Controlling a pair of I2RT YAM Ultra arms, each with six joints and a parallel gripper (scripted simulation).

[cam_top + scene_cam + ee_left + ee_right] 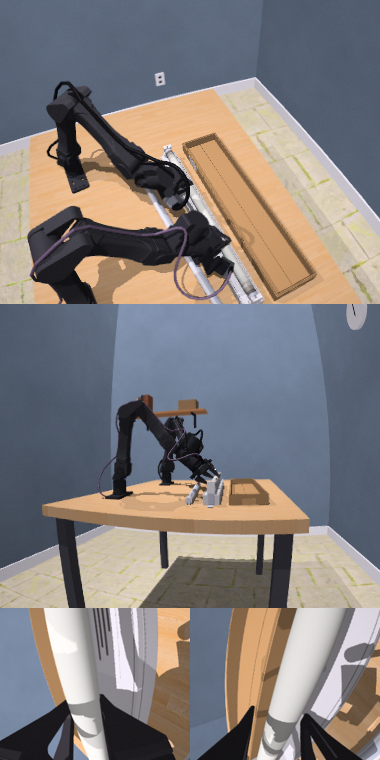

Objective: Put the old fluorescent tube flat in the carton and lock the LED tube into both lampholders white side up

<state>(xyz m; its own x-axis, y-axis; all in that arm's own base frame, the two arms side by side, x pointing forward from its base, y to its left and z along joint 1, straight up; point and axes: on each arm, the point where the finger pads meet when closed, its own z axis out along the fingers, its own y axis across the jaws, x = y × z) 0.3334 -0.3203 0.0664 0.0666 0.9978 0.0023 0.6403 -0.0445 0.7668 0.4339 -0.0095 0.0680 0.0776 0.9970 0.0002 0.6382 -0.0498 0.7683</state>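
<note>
Now: the old fluorescent tube 12 cm to the left of my right hand and 2 cm behind it. Round my right hand: light fixture (12 cm to the left, 2 cm behind, 1 cm below); then LED tube (12 cm behind, 10 cm to the left, 6 cm below); then lampholder (18 cm to the right, 2 cm ahead).
Now: the old fluorescent tube 2 cm ahead of my left hand and 12 cm to the right of it. From my left hand the other things lie so: light fixture (2 cm ahead, 12 cm to the right, 1 cm below); then LED tube (8 cm behind, 14 cm to the right, 5 cm below); then brown carton (15 cm ahead, 9 cm to the right, 5 cm below).
</note>
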